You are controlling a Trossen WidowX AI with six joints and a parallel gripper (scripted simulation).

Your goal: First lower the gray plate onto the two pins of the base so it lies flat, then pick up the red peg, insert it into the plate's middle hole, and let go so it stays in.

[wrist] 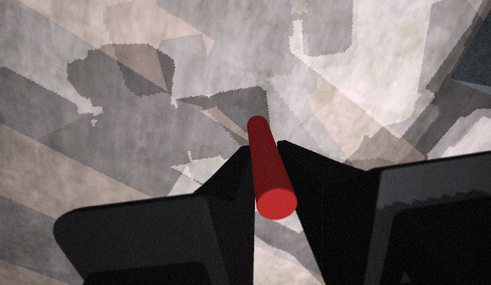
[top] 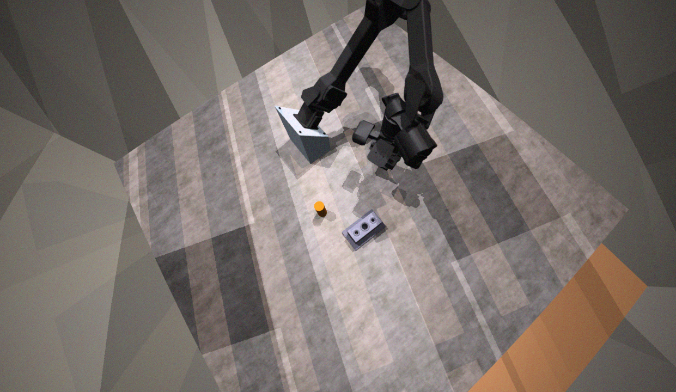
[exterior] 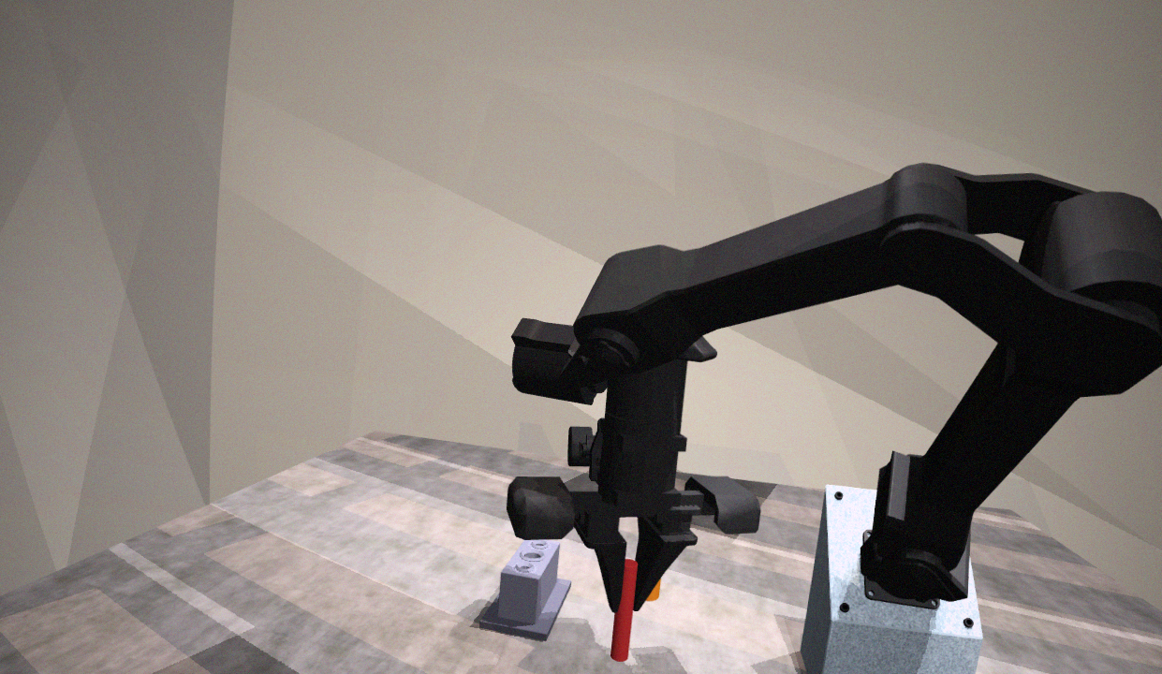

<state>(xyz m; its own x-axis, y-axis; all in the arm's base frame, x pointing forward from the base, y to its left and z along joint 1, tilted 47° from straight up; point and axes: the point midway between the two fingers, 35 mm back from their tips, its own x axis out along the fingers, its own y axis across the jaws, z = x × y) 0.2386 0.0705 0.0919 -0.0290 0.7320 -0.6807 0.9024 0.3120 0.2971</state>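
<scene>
My gripper tip is now 160 mm to the left of the gray plate, 120 mm short of it and 60 mm above it. Round my gripper tip: orange cylinder (230 mm to the right, 60 mm below, 10 mm behind); then base (160 mm to the right, 120 mm ahead, 100 mm below); then red peg (right at my gripper tip).
</scene>
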